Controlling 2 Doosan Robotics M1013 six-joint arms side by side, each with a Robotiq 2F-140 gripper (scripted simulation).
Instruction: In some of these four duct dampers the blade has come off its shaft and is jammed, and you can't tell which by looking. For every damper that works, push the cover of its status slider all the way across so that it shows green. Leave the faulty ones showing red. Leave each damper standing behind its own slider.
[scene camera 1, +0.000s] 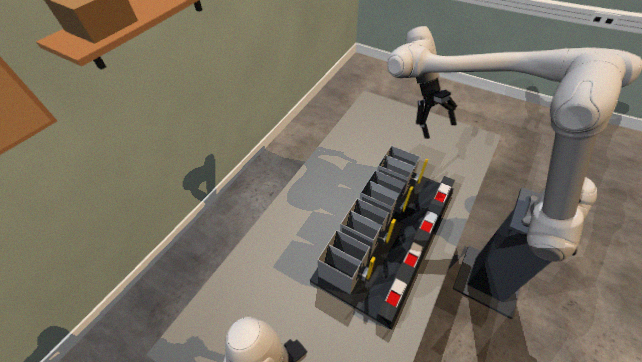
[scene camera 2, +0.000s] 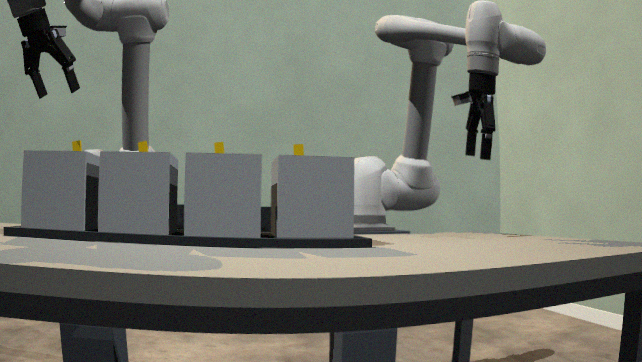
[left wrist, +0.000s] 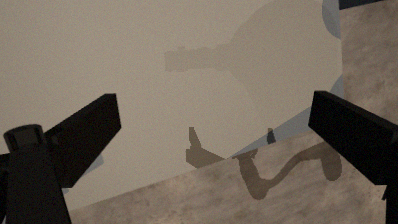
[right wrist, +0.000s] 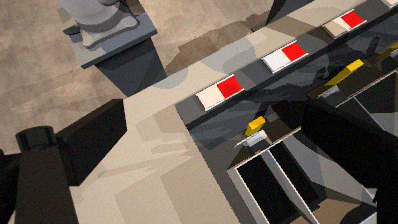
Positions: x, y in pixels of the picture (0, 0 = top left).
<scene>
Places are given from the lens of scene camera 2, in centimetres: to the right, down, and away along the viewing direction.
my left gripper (scene camera 2: 477, 157): 42, -6, 115
my right gripper (scene camera 2: 58, 93): -68, -23, 98
damper (scene camera 2: 59, 188): -54, 2, 79
damper (scene camera 2: 222, 197): -19, 3, 86
</scene>
